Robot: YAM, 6 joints.
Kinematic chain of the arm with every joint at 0, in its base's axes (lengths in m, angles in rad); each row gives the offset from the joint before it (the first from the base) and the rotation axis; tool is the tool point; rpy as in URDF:
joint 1: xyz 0 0 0.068 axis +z
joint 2: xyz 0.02 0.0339 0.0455 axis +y
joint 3: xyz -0.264 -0.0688 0 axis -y
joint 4: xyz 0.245 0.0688 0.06 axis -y
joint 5: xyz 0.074 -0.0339 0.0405 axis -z
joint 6: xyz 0.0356 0 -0.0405 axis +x
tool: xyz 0 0 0 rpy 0 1.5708 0
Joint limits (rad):
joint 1: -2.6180..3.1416
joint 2: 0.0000..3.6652
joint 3: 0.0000..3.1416
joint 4: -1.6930..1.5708
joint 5: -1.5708..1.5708
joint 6: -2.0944..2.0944
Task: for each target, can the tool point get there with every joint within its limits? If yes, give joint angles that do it. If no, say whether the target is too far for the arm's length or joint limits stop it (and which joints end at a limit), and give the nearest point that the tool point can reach.
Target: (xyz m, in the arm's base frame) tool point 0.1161 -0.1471 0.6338
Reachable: yes | joints -1.0590 1.5068 2.4724 -0.7388 -0.9621 0.5129
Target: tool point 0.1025 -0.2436 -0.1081
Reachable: yes | joints -1.1177 2.6739 1.0901 -0.4601 0.4190 1.2689
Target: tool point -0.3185 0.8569 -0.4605
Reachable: no: too far | nearest point -0.1916 0.5156 -0.2187 | short by 0.437 m
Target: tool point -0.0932 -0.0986 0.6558
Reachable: yes | joints -2.1042 1.5049 2.1312 1.3143 1.0091 -0.1555
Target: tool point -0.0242 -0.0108 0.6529
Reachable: yes | joints -1.5042 0.9659 1.8523 0.3689 0.7750 -0.6257
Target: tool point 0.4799 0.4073 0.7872
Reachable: no: too far | nearest point 0.3353 0.2846 0.5776 | short by 0.283 m
